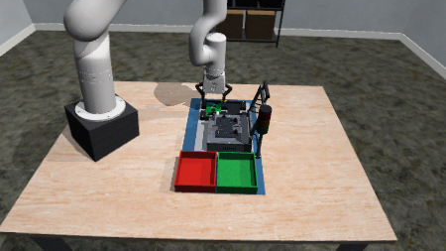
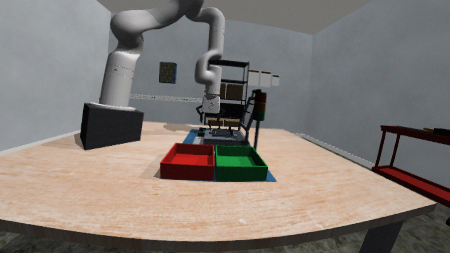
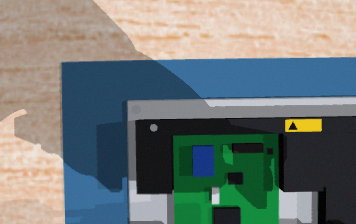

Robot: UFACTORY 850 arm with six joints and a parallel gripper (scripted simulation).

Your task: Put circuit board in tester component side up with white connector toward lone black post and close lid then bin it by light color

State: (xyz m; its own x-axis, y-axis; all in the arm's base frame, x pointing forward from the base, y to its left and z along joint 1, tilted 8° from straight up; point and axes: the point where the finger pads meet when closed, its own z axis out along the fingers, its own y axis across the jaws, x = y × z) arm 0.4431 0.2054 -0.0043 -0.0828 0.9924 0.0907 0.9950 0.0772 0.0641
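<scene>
The green circuit board lies 60 mm below my hand. The rest, counted from my hand: dark nest 160 mm to the right, 80 mm ahead, 10 mm below; then clear lid 200 mm ahead, 150 mm to the right, 100 mm above; then red bin 370 mm to the right, 70 mm below, 10 mm behind.
</scene>
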